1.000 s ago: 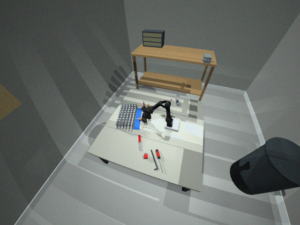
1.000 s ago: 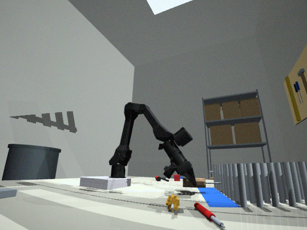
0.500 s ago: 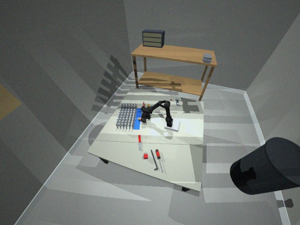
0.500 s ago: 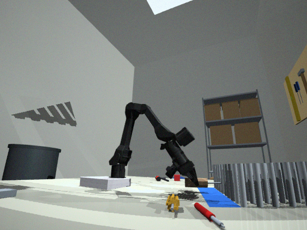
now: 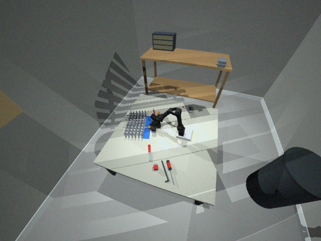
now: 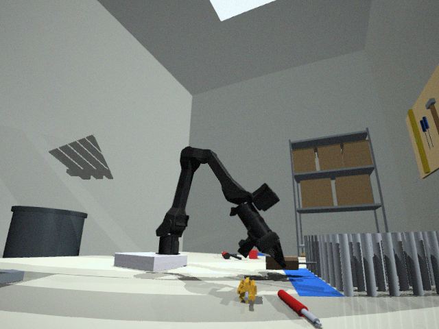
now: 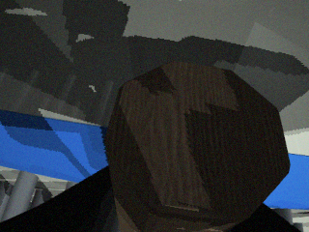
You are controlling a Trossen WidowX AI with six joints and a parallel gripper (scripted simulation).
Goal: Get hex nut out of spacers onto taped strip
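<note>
My gripper tip is 5 cm short of the blue taped strip, 3 cm to the left of it and 2 cm above it. The rest, counted from my gripper tip: wooden-handled hook (10 cm ahead, 3 cm to the left); hex nut (20 cm ahead, 5 cm to the left, 2 cm below); yellow gear (29 cm to the right, 1 cm below, 1 cm behind).
</note>
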